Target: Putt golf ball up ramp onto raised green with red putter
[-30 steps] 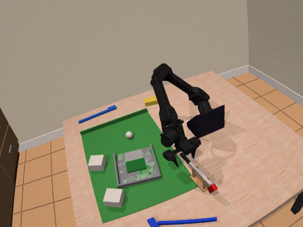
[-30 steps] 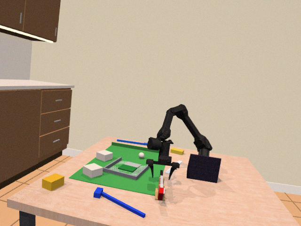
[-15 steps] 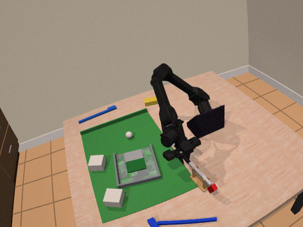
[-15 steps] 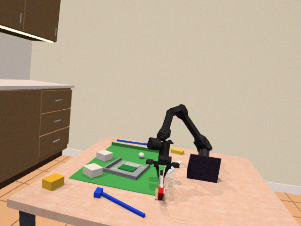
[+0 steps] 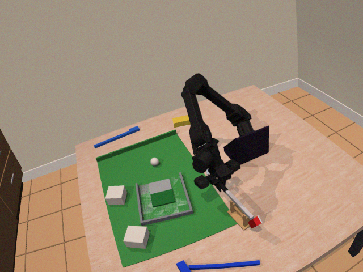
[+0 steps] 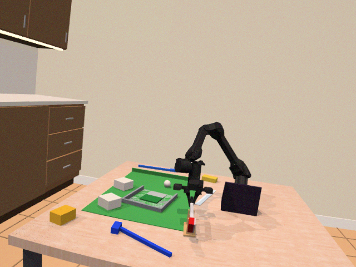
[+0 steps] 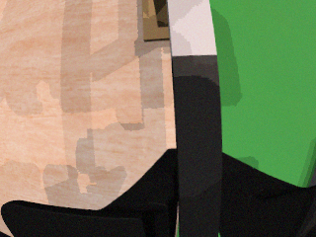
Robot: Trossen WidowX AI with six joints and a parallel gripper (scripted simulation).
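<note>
Right now the white strip is 32 cm to the right of my gripper tip, 5 cm below it and 4 cm behind it. The rest, counted from my gripper tip: white golf ball 36 cm to the right, 21 cm ahead, 3 cm below; red putter 11 cm to the left, 2 cm behind, 2 cm above; blue hammer 31 cm to the left, 15 cm ahead, 4 cm below.
</note>
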